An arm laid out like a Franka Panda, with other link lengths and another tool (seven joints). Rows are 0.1 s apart.
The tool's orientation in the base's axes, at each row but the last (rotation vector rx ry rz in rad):
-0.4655 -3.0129 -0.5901
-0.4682 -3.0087 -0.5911
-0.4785 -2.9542 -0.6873
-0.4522 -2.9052 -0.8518
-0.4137 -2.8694 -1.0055
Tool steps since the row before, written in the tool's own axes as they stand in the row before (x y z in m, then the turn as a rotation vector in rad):
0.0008 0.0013 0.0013 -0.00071 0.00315 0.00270
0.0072 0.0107 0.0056 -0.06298 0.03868 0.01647
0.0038 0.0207 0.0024 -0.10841 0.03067 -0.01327
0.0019 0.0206 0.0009 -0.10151 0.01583 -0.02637
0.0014 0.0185 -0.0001 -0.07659 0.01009 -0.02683
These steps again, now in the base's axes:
-0.0003 0.0019 -0.0007 0.00167 0.00359 -0.00142
-0.0035 0.0136 -0.0006 0.07199 0.02234 -0.00725
0.0029 0.0198 0.0070 0.11253 -0.01049 0.00981
0.0044 0.0175 0.0102 0.10139 -0.02767 0.01429
0.0038 0.0141 0.0114 0.07585 -0.02658 0.01509

